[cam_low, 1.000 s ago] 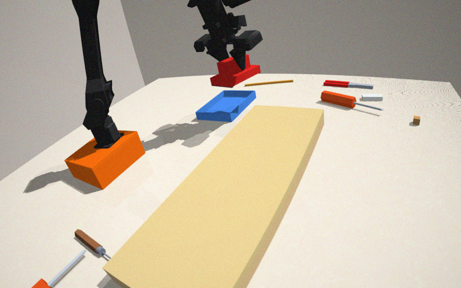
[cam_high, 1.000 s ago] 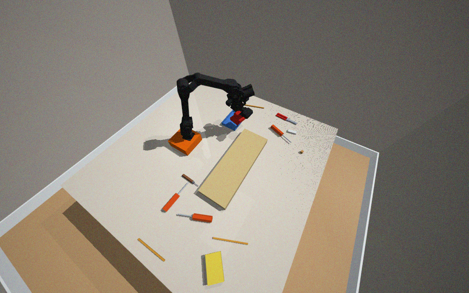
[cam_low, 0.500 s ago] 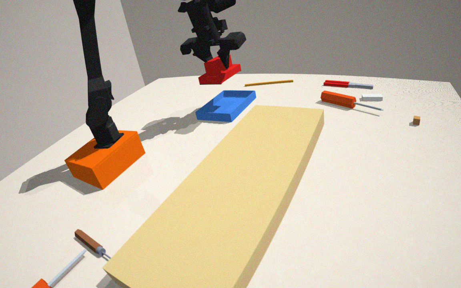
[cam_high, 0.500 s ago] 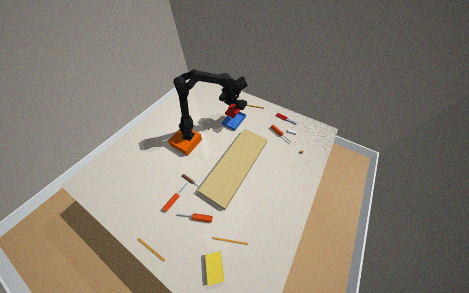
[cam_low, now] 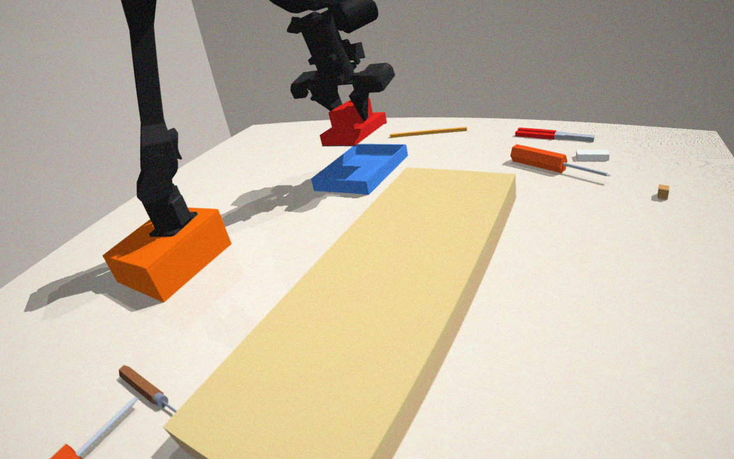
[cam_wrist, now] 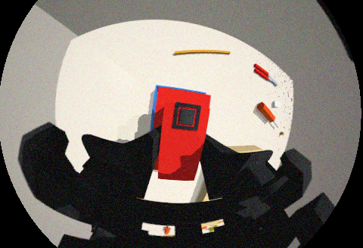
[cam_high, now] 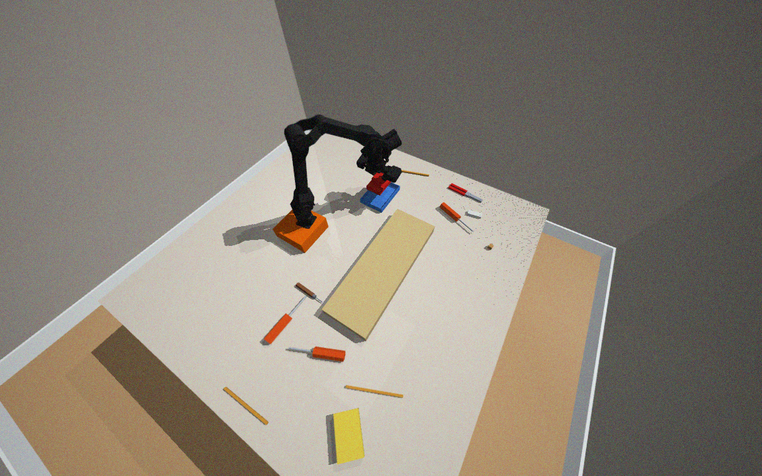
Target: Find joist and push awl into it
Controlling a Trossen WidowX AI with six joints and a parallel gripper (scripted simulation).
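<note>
Now: the blue tray 1 cm to the right of my gripper tip and 9 cm below it. From my gripper tip the other things lie so: indicator (2 cm to the left, 3 cm above); red stud finder (1 cm to the left, 2 cm above); white block (43 cm ahead, 4 cm to the left, 10 cm below).
</note>
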